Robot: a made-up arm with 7 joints.
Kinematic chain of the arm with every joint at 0, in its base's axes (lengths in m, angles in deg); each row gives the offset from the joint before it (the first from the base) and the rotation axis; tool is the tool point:
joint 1: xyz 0 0.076 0 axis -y
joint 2: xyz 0 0.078 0 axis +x
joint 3: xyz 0 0 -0.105 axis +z
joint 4: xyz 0 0 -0.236 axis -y
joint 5: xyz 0 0 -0.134 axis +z
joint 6: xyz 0 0 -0.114 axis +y
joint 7: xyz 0 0 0 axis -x
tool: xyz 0 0 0
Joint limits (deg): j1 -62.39..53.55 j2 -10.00..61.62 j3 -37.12..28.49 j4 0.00..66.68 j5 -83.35..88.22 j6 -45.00..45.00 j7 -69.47..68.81
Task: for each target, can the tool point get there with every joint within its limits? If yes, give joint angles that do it. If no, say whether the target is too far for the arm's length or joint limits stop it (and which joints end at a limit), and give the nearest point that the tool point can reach.
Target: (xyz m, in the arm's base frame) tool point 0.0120 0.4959 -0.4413
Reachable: yes | joints -17.95 43.03 -13.00 37.60 63.23 -29.92 -17.22
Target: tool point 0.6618 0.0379 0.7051
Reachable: no: too far | nearest point 0.4794 0.0557 -0.0723 | short by 0.799 m
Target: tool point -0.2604 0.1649 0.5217
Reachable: no: joint limits stop it (at a limit: joint 1, joint 2, joint 3, joint 4) | nearest point 0.2100 0.5920 0.0938 | short by 0.766 m
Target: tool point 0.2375 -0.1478 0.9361
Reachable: no: too far | nearest point 0.4615 -0.0062 -0.0783 | short by 1.048 m
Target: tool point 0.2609 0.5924 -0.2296
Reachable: yes | joints 24.75 48.92 19.04 36.91 -7.54 -1.87 -19.96
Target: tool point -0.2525 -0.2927 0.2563
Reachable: no: joint limits stop it (at a limit: joint 1, joint 2, joint 3, joint 4) | nearest point -0.2779 -0.0576 -0.3503 | short by 0.651 m
